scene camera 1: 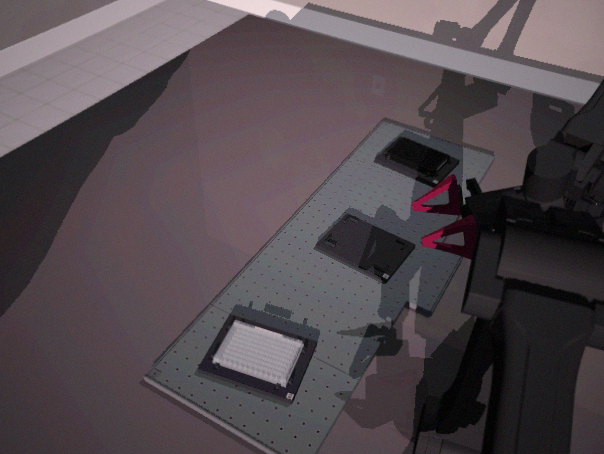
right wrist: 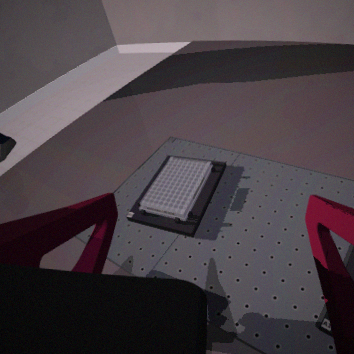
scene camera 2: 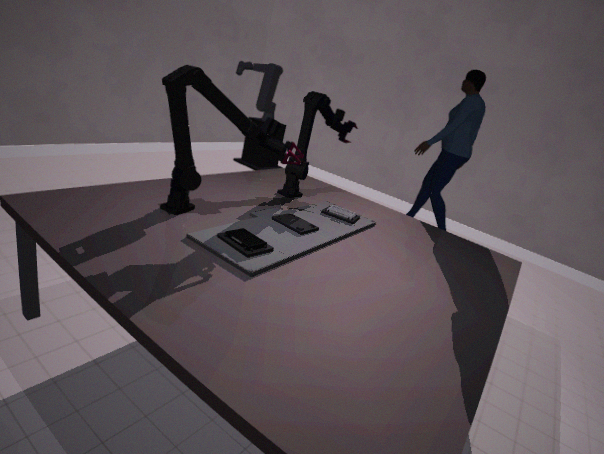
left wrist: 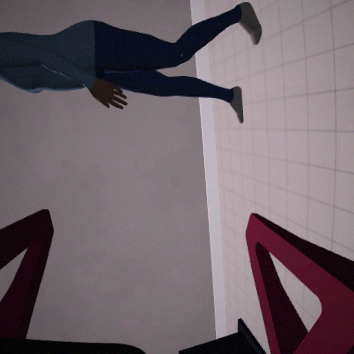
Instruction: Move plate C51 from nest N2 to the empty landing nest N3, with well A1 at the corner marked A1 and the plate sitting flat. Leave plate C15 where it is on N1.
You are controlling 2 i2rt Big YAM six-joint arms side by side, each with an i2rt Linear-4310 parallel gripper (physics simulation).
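A clear-white well plate lies on a dark nest. A black plate lies on the far nest in scene camera 1. The middle nest is empty; its white corner tag shows, reading A1 in the right wrist view. Plate and nest numbers are unreadable, so which plate is C51 is unclear. My right gripper is open and empty, raised near the board's robot-side edge. My left gripper is open and empty, high up.
All three nests stand on a grey perforated board on the brown table. Arm shadows cross the board. A person stands beyond the table. A grey machine stands behind the arms.
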